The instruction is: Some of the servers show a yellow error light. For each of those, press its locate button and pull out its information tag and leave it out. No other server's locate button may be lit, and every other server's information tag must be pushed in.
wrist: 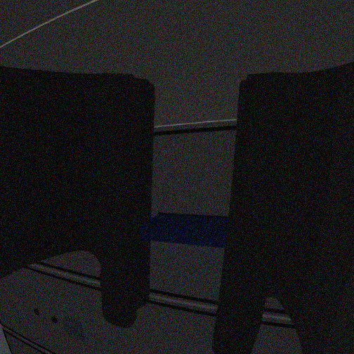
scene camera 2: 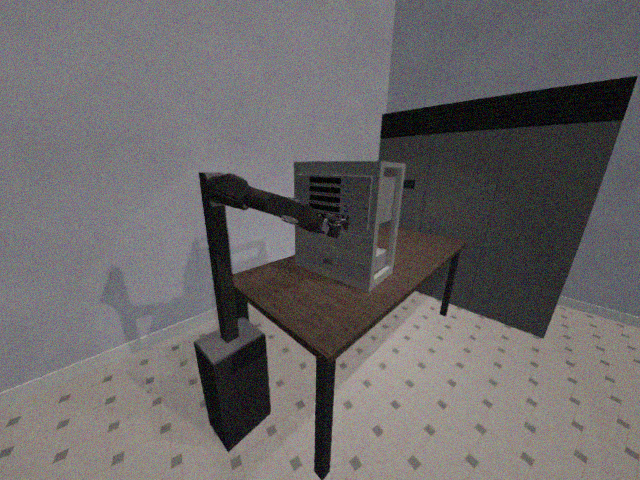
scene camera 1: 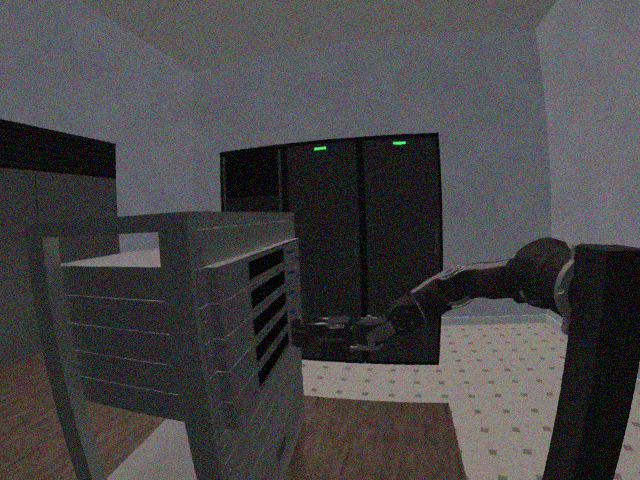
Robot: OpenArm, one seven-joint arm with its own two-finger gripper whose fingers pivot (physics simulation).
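Observation:
My gripper (scene camera 1: pixel 296 333) (scene camera 2: pixel 343 221) (wrist: pixel 194 212) is shut on a dark blue information tag (wrist: pixel 190 230). The tag runs between the two black fingers on the grey front of a server (wrist: pixel 195 175); its right end is hidden by a finger. That server's lights and locate button do not show. The adjacent server (wrist: pixel 175 330), lower in the wrist view, has two dark, unlit light spots (wrist: pixel 45 315) and a dim bluish square (wrist: pixel 75 328), perhaps its locate button. In scene camera 1, several blue tags (scene camera 1: pixel 291 291) stand in a column above my fingertips.
The grey rack (scene camera 1: pixel 175 310) (scene camera 2: pixel 333 253) stands on a brown wooden table (scene camera 1: pixel 377 434) (scene camera 2: pixel 320 315). The arm (scene camera 1: pixel 475 281) (scene camera 2: pixel 268 201) reaches to its front from a black post (scene camera 1: pixel 594 351) (scene camera 2: pixel 219 268). Tall dark cabinets (scene camera 1: pixel 323 217) stand behind.

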